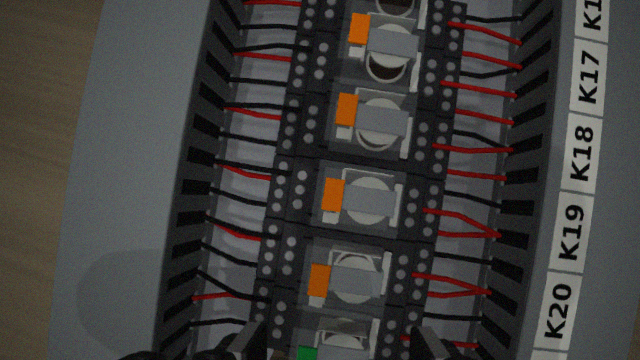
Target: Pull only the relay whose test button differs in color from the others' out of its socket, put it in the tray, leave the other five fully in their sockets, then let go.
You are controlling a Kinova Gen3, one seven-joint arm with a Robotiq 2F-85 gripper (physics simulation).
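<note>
Seen here: a relay (344, 278), a further relay (349, 197) and another relay (368, 119).
</note>
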